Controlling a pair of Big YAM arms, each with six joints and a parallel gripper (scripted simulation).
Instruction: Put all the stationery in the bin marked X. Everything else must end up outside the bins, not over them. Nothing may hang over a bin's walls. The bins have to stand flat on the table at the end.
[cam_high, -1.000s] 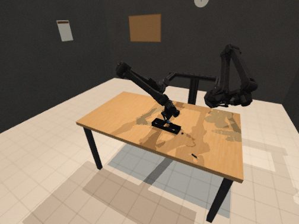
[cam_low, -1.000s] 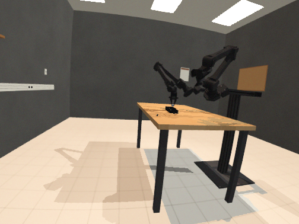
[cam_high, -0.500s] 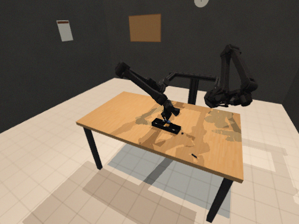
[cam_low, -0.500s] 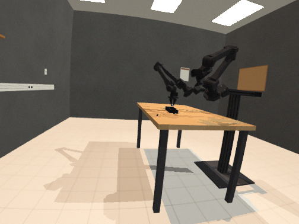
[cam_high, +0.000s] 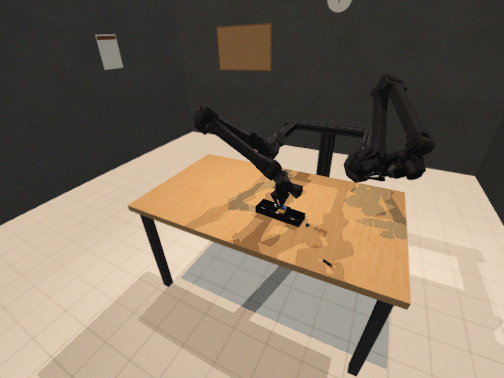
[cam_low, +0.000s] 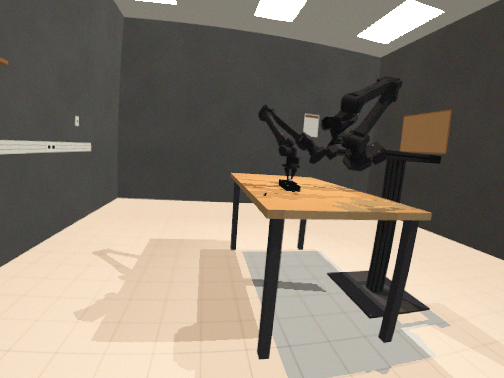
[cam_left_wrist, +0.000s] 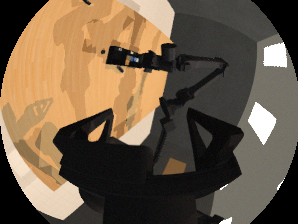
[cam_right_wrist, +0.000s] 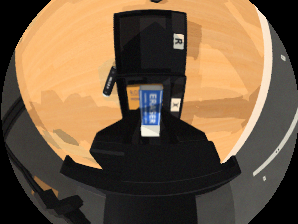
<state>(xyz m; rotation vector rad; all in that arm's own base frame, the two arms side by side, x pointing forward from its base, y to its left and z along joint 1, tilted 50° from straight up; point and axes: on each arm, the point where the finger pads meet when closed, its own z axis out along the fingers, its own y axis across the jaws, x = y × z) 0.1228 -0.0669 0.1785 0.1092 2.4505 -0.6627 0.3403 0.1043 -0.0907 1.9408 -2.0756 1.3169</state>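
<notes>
The black bin unit is 4 cm below my right hand. Round my right hand: orange item 1 cm behind, 5 cm below; blue item 1 cm to the right.
</notes>
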